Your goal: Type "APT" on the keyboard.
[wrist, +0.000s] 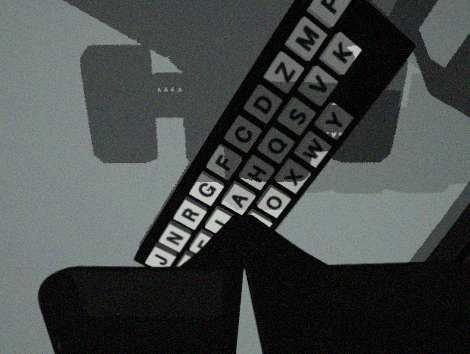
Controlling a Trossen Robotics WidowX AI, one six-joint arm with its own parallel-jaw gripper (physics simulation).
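Places are measured from the arm's base along level axes (x ahead, y left, z up), in millimetres.
Pixels of known places: gripper, fingertip midpoint: (pixel 242 225).
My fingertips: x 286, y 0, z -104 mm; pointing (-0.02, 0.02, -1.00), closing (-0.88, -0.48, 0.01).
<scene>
Behind a point stands the place of what it marks.
The black keyboard (pixel 382 47) @(y -105, x 258, z -150 mm) lies slanted from the lower left to the upper right, with light keys in rows. The A key (pixel 239 199) @(y 5, x 282, z -145 mm) shows just above my fingertips. The P key (pixel 330 7) @(y -103, x 294, z -145 mm) is partly cut off at the top edge. The T key cannot be made out; the keys nearest the fingers are partly hidden behind them. My gripper (pixel 242 225) @(y -1, x 286, z -104 mm) is shut and empty, its tips together over the lower part of the keyboard, close to the A key and the O key (pixel 274 202) @(y -4, x 263, z -145 mm). Whether the tips touch a key cannot be told.
The grey table top (pixel 40 210) @(y 82, x 389, z -162 mm) lies around the keyboard. Dark shadows of the arm and gripper fall across the table and the keyboard's upper keys. A dark band runs along the lower right edge of the view.
</scene>
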